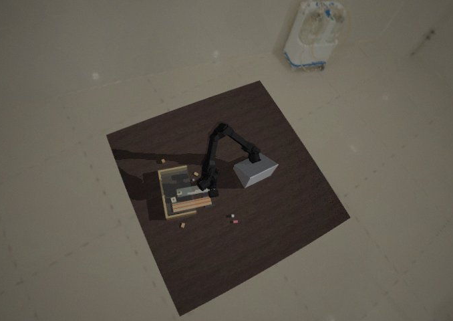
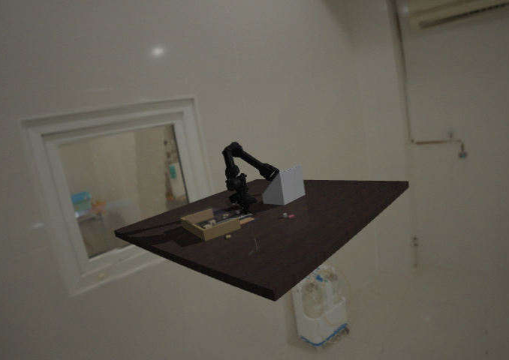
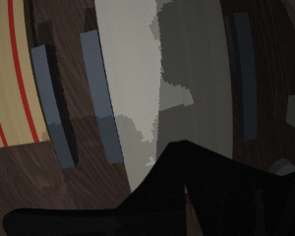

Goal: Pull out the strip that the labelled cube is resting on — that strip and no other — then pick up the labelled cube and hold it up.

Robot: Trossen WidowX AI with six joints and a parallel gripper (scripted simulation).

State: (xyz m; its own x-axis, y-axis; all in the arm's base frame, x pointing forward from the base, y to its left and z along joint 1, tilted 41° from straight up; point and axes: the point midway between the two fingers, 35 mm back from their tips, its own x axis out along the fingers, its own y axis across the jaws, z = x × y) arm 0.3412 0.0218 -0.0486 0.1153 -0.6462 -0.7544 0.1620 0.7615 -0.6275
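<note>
The grey round piece lies 6 cm to the right of my gripper tip and 4 cm behind it.
</note>
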